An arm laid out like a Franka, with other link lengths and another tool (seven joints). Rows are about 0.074 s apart.
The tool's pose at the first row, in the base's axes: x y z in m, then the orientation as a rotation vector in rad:
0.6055, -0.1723, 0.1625, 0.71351, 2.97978, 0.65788
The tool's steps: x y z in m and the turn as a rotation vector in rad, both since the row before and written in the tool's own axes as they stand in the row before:
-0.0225, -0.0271, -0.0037, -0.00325, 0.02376, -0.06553
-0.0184, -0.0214, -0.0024, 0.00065, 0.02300, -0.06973
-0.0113, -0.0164, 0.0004, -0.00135, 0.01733, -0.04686
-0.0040, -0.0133, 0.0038, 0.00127, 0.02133, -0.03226
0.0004, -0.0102, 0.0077, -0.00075, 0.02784, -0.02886
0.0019, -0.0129, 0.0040, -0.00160, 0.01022, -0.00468
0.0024, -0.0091, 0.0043, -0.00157, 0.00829, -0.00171
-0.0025, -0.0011, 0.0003, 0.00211, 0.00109, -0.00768
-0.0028, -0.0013, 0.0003, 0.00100, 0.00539, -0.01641
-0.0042, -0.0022, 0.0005, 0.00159, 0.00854, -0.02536
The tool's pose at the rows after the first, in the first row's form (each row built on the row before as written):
0.6136, -0.2055, 0.1530, -0.60906, -3.00747, -0.67197
0.6225, -0.2311, 0.1449, -0.49495, -3.01994, -0.67601
0.6282, -0.2484, 0.1369, -0.41735, -3.02392, -0.68103
0.6288, -0.2594, 0.1276, -0.35966, -3.01717, -0.68082
0.6262, -0.2650, 0.1164, -0.30463, -3.00152, -0.68303
0.6217, -0.2743, 0.1075, -0.29337, -2.99313, -0.68529
0.6175, -0.2800, 0.1000, -0.28737, -2.98550, -0.68732
0.6197, -0.2813, 0.0990, -0.27546, -2.98768, -0.68480
0.6222, -0.2828, 0.0979, -0.24891, -2.98837, -0.68448
0.6259, -0.2851, 0.0961, -0.20782, -2.98881, -0.68380

